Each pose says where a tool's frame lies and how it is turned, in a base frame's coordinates. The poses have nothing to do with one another.
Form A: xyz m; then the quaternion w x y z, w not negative.
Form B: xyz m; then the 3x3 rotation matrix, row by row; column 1 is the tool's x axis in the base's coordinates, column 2 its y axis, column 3 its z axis. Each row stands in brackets. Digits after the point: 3 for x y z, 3 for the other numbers.
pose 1, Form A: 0.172 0.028 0.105 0.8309 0.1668 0.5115 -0.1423
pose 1, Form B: [0.172 0.028 0.105], [[0.436 0.407 0.802], [-0.066 0.904 -0.423], [-0.897 0.132 0.421]]
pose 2, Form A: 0.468 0.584 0.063 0.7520 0.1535 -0.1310 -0.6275
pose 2, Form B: [0.468 0.584 0.063], [[0.178 0.904 -0.390], [-0.984 0.165 -0.066], [0.004 0.395 0.919]]
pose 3, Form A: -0.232 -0.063 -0.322 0.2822 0.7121 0.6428 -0.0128
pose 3, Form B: [-0.232 -0.063 -0.322], [[0.173 0.923 0.345], [0.908 -0.014 -0.418], [-0.381 0.385 -0.840]]
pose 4, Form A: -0.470 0.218 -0.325 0.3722 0.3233 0.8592 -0.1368
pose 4, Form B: [-0.470 0.218 -0.325], [[-0.514 0.657 0.551], [0.454 0.754 -0.476], [-0.728 0.006 -0.686]]
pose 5, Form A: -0.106 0.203 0.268 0.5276 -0.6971 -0.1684 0.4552
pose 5, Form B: [-0.106 0.203 0.268], [[0.529 -0.246 -0.812], [0.715 -0.386 0.582], [-0.457 -0.889 -0.029]]
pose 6, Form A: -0.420 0.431 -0.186 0.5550 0.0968 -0.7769 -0.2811
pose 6, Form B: [-0.420 0.431 -0.186], [[-0.365 0.162 -0.917], [-0.462 0.823 0.329], [0.808 0.544 -0.226]]
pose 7, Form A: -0.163 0.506 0.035 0.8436 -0.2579 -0.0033 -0.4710
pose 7, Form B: [-0.163 0.506 0.035], [[0.556 0.796 0.237], [-0.793 0.423 0.438], [0.249 -0.432 0.867]]
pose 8, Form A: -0.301 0.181 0.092 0.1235 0.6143 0.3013 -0.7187
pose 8, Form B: [-0.301 0.181 0.092], [[-0.215 0.548 -0.809], [0.193 -0.788 -0.585], [-0.957 -0.281 0.064]]
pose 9, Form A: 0.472 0.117 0.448 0.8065 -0.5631 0.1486 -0.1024
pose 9, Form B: [0.472 0.117 0.448], [[0.935 -0.002 0.355], [-0.332 0.345 0.878], [-0.124 -0.939 0.322]]
